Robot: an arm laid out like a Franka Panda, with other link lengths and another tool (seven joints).
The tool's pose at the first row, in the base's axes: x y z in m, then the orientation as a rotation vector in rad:
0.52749 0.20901 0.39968 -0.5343 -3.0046 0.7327
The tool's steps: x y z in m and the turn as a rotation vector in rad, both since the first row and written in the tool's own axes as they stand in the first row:
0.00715 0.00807 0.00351 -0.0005 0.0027 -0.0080
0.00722 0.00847 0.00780 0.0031 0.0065 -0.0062
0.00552 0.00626 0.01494 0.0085 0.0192 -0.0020
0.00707 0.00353 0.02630 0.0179 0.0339 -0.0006
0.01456 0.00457 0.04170 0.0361 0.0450 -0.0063
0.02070 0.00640 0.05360 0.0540 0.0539 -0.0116
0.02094 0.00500 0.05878 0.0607 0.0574 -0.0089
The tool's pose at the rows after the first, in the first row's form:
0.52309 0.21650 0.39239 -0.5225 -3.0027 0.7302
0.52280 0.21494 0.38839 -0.5260 -2.9973 0.7337
0.52309 0.20936 0.38314 -0.5348 -2.9826 0.7356
0.51981 0.20252 0.37413 -0.5396 -2.9641 0.7420
0.51182 0.19896 0.35937 -0.5325 -2.9444 0.7623
0.50565 0.19717 0.34748 -0.5255 -2.9268 0.7831
0.50454 0.19377 0.34347 -0.5300 -2.9198 0.7910

